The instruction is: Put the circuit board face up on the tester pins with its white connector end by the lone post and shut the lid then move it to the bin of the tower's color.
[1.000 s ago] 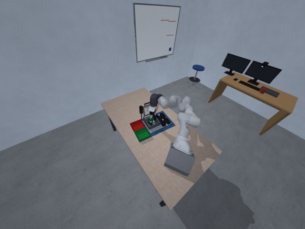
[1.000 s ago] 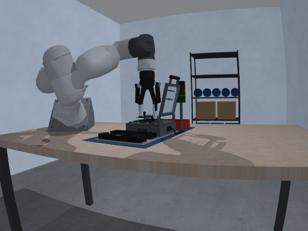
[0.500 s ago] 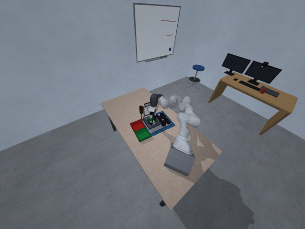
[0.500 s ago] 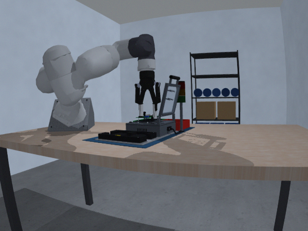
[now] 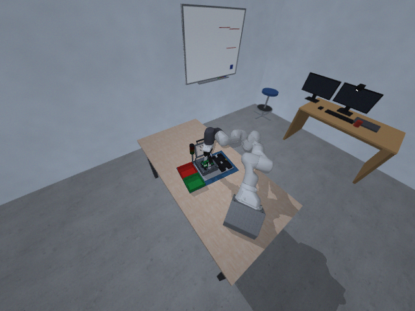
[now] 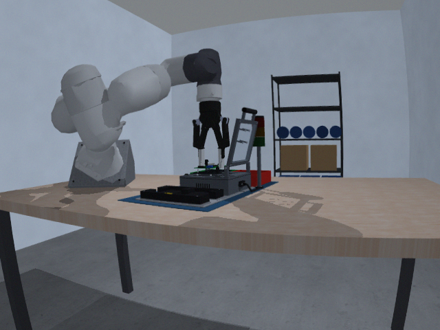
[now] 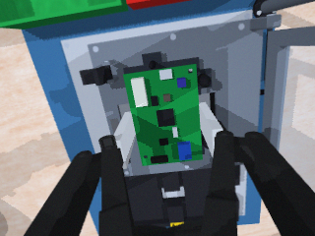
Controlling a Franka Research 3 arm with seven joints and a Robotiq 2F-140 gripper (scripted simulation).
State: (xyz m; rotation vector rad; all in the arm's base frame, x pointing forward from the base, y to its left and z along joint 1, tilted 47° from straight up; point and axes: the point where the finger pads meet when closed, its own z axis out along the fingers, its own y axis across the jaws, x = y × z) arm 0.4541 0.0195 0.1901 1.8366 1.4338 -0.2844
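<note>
Right now the green circuit board is 20 mm below my hand. From my hand the other things lie so: tester plate 10 mm ahead, 40 mm below; tester lid 120 mm ahead, 40 mm to the right, 80 mm above; black latch hook 40 mm behind, 80 mm to the left, 20 mm below.
</note>
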